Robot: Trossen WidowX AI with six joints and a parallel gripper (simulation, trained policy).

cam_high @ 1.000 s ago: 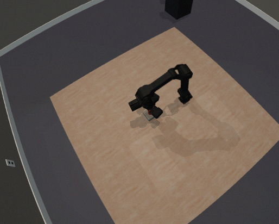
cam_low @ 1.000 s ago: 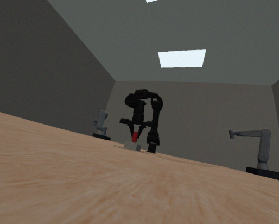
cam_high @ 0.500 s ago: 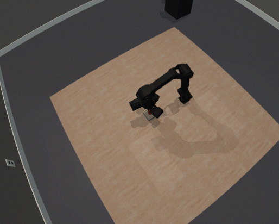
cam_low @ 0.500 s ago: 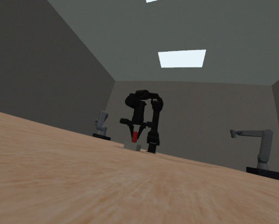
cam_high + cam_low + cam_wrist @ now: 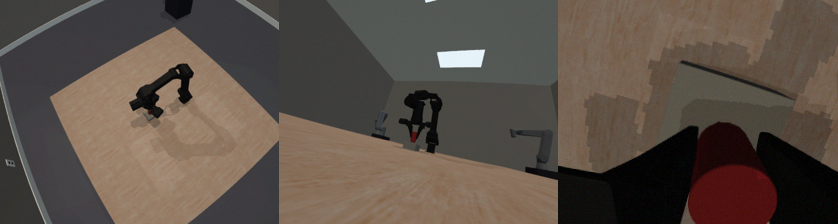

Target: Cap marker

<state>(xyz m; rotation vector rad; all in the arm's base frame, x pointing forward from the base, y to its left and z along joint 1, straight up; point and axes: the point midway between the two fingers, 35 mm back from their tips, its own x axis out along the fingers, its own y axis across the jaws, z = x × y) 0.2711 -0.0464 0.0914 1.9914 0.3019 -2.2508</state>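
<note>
The red cap is 1 cm ahead of my gripper tip and 1 cm above it. Round my gripper tip: grey holder block 1 cm ahead, 4 cm below.
</note>
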